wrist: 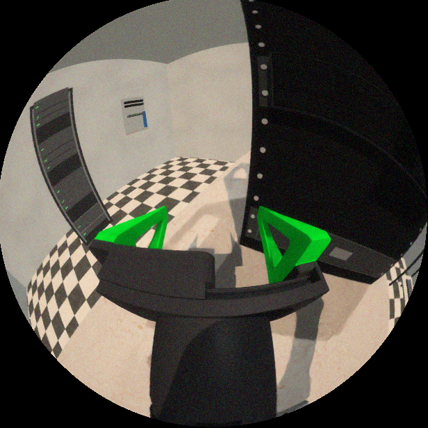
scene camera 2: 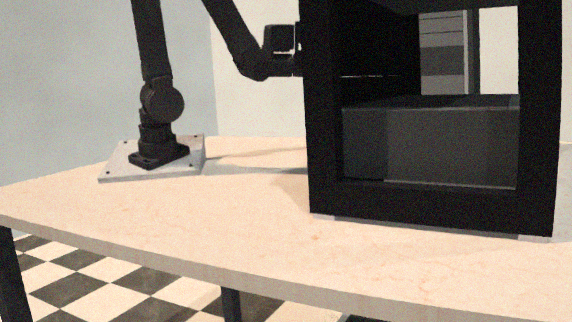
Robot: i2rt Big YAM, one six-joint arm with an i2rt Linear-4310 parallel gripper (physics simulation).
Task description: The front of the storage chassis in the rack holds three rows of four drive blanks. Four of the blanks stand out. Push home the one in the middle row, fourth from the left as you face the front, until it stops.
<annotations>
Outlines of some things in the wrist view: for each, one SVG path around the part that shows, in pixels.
My gripper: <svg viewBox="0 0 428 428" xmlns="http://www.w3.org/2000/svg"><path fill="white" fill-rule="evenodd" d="M99 231L88 247L94 257L101 263L101 268L97 274L97 277L100 279L96 288L97 293L135 315L156 322L149 375L149 397L152 413L156 418L165 422L195 426L198 422L229 422L230 426L245 425L272 418L277 408L277 386L270 321L297 311L329 291L327 282L316 261L331 240L328 233L310 224L281 215L264 206L258 206L256 218L263 245L269 283L236 288L215 288L215 258L212 254L204 251L162 249L168 218L165 206ZM267 222L289 239L288 248L283 256L281 256L272 238ZM158 222L148 247L136 247L136 238Z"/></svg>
A black rack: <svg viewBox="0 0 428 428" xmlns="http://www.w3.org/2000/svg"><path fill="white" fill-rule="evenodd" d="M267 222L272 238L281 256L283 256L288 248L289 239ZM240 0L247 30L252 77L252 139L247 196L239 244L255 249L258 252L263 252L256 215L258 206L264 206L281 215L310 224L328 233L331 240L316 259L322 272L371 284L387 272L404 255L427 222L425 175L409 122L406 120L402 108L379 74L355 49L339 38L338 35L317 22L281 6L258 0Z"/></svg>
</annotations>
